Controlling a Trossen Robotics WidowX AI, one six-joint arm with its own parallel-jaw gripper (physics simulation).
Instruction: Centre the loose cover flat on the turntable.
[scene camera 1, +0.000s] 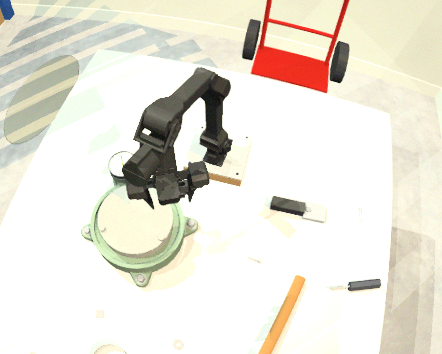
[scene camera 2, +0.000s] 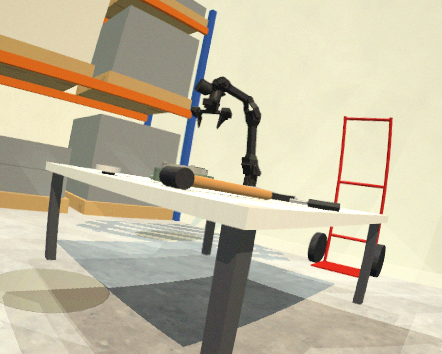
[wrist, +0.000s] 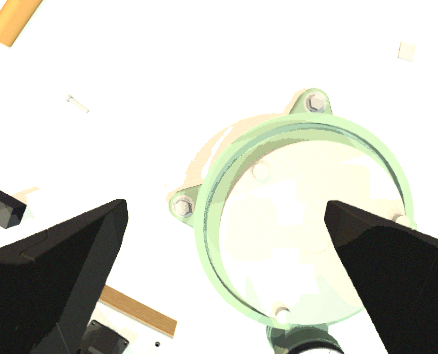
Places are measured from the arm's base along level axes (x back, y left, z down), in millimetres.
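Pixels of known places: gripper, fingertip midpoint: (scene camera 1: 171, 205) (scene camera 2: 207, 128) (wrist: 227, 209); arm's base, origin of the base link: (scene camera 1: 215, 156) (scene camera 2: 249, 186) (wrist: 102, 344).
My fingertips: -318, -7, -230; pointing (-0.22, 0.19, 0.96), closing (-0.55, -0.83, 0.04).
Note:
For each thing: its top centre in the pictures, then the offset to it from my fingertips, as dx, dy, dz. "spot": a spot on its surface instead.
- broad pale beige disc, middle of its top: (wrist: 317, 240) (scene camera 1: 133, 216) (scene camera 2: 185, 164) +3, -129, +174
- smaller round pale piece, middle of its top: (scene camera 2: 109, 166) -419, -35, +239
- round dial gauge, surface spot: (scene camera 1: 122, 164) spot: +145, -237, +168
- hammer, middle of its top: (scene camera 1: 275, 334) (scene camera 2: 225, 175) -176, +362, +209
- scraper, middle of its top: (scene camera 1: 299, 206) (scene camera 2: 289, 195) +251, +316, +241
- screwdriver, middle of its top: (scene camera 1: 357, 284) (scene camera 2: 315, 199) +54, +568, +242
- small bolt, middle of its top: (wrist: 74, 103) (scene camera 1: 254, 258) +41, +234, +257
A broad pale beige disc (scene camera 1: 134, 220) (wrist: 300, 200) with small round studs lies inside a green round housing (scene camera 1: 141, 265) (wrist: 201, 225), which has bolted lugs. It seems slightly off the housing's middle in the wrist view; I cannot tell whether this disc is the loose cover or the turntable. A smaller round pale piece (scene camera 1: 110, 350) (scene camera 2: 108, 168) lies apart from the housing, cut off at the bottom of scene camera 1; its role is also unclear. My gripper (scene camera 1: 171, 203) (scene camera 2: 209, 126) (wrist: 227, 209) is wide open and empty, high above the housing. In the wrist view its right finger overlaps the disc.
A round dial gauge (scene camera 1: 122, 164) adjoins the housing. My arm stands on a board (scene camera 1: 232, 177) (wrist: 140, 310). A hammer (scene camera 1: 284, 315) (scene camera 2: 230, 186) (wrist: 17, 17), a scraper (scene camera 1: 288, 205), a screwdriver (scene camera 1: 364, 285) (scene camera 2: 324, 205) and a small bolt (scene camera 1: 255, 259) (wrist: 77, 103) lie on the table.

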